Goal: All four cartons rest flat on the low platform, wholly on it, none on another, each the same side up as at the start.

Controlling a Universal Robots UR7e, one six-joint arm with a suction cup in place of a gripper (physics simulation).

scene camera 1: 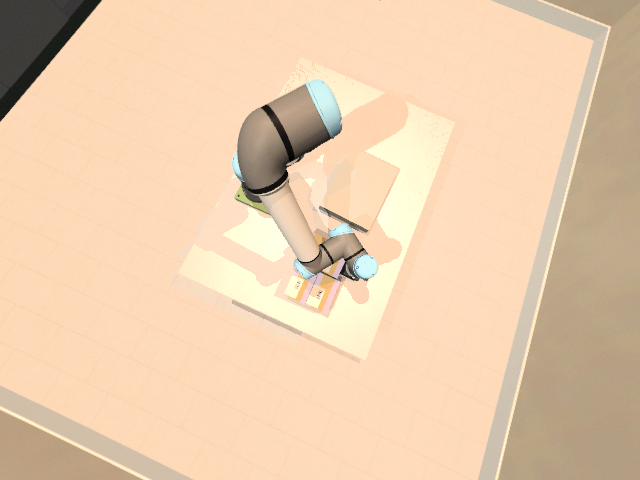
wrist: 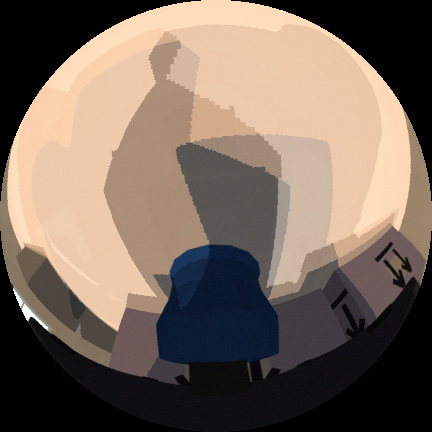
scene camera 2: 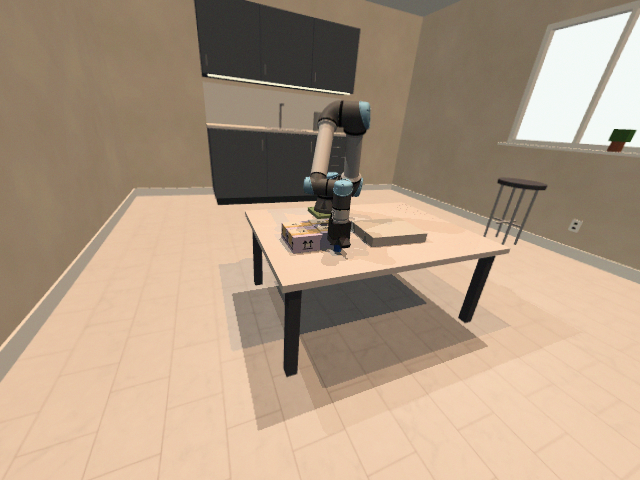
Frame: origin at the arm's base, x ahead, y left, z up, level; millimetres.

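Where they show: hand, tool point: (wrist: 210, 279) (scene camera 2: 337, 250); arm's base, link origin: (scene camera 2: 326, 209).
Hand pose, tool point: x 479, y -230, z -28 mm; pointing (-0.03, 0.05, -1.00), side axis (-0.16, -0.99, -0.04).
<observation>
Things, the pixels of their top centre, and the offset from my tool point. Level surfaces: height alone.
- third carton, top centre: (scene camera 1: 301, 283) (scene camera 2: 297, 224) dx -173, dy -121, dz +79 mm
- fourth carton, top centre: (scene camera 1: 313, 250) dx -167, dy +18, dz +79 mm
- low grey platform, top centre: (scene camera 1: 359, 186) (scene camera 2: 388, 226) dx -53, dy +354, dz +51 mm
- table, surface height: dz +4 mm
Four closed cartons stand in a two-by-two group on the table. One front carton (scene camera 1: 318, 296) (scene camera 2: 305, 241) (wrist: 361, 260) shows two arrows on its side. The other front carton (scene camera 2: 324, 242) (wrist: 310, 327) is partly behind my tool. A third carton (scene camera 1: 297, 286) stands at the back, and a fourth carton (scene camera 1: 319, 238) is mostly hidden under the arm. My gripper (scene camera 2: 337, 249) (wrist: 216, 250), a blue suction cup, is low near the table in front of the second front carton's side. Nothing hangs from it; contact with that side is unclear. The low grey platform (scene camera 1: 369, 188) (scene camera 2: 395, 231) (wrist: 57, 287) carries no carton.
The arm's green base plate (scene camera 1: 250, 202) (scene camera 2: 318, 212) is at the back of the table (scene camera 1: 248, 268) (scene camera 2: 444, 253). The forearm (scene camera 1: 289, 219) passes over the cartons in the first scene view. A stool (scene camera 2: 521, 183) stands on the floor beyond the table.
</observation>
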